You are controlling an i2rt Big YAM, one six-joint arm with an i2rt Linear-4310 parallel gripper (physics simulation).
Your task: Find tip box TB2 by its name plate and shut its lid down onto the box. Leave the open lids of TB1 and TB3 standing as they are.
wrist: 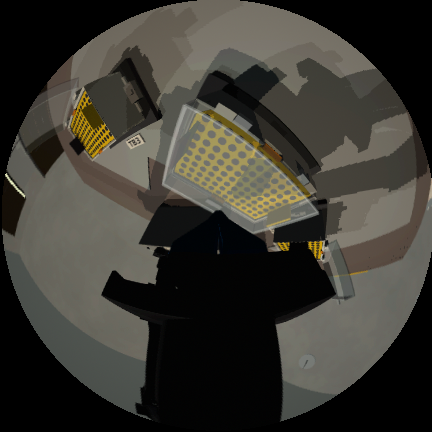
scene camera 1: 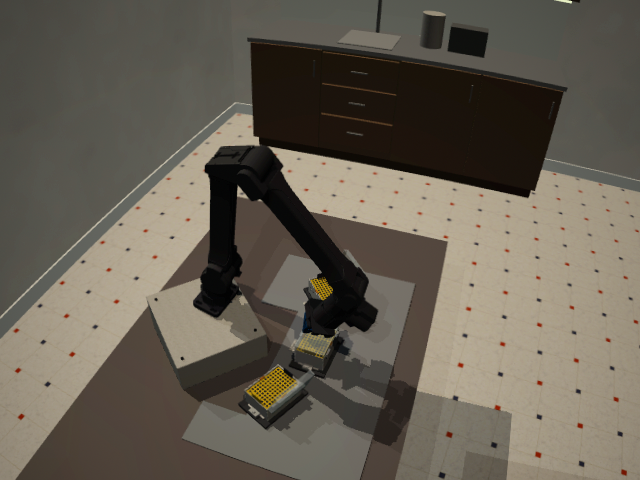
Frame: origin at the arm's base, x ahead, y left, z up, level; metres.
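Where they show: gripper, fingertip midpoint: (wrist: pixel 217 215) (scene camera 1: pixel 304 332); arm's base, origin of the base link: (scene camera 1: pixel 216 297).
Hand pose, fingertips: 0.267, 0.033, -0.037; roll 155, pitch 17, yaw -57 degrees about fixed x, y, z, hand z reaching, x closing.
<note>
Things, the pixels of their centre, and the offset from my fingertips, as dx, dy, dz. "spot": a spot on its surface instead. Level surfaces: height alone.
- middle tip box, body centre: (wrist: pixel 234 173) (scene camera 1: pixel 313 342) +0.023, +0.008, -0.041
- clear lid, surface spot: (wrist: pixel 172 145) spot: +0.044, +0.067, -0.003
- box marked TB3, surface spot: (wrist: pixel 117 102) spot: +0.019, +0.170, -0.047
- far box, body centre: (wrist: pixel 82 133) (scene camera 1: pixel 328 286) -0.023, +0.212, -0.015
- grey mat, its level: dz -0.080
The middle tip box (scene camera 1: pixel 313 347) (wrist: pixel 227 167) has a yellow rack under a clear lid (wrist: pixel 172 145); whether the lid is fully seated I cannot tell. Its name plate cannot be read. The box marked TB3 (wrist: pixel 117 102) is at the upper left of the wrist view, by its plate (wrist: pixel 135 141); its clear lid stands open. The nearest box in the scene view (scene camera 1: pixel 271 388) (wrist: pixel 317 249) has its lid (scene camera 1: pixel 306 381) (wrist: pixel 342 270) standing open; its plate is hidden. My gripper (scene camera 1: pixel 307 324) (wrist: pixel 217 215) is shut and empty, its tips close to the middle box's lid edge; contact cannot be told.
The far box (scene camera 1: pixel 320 287) is partly hidden behind my arm in the scene view. The boxes stand on a grey mat (scene camera 1: pixel 320 449). A pale block (scene camera 1: pixel 206 343) under the arm's base stands to their left. A brown cabinet (scene camera 1: pixel 356 93) stands at the back.
</note>
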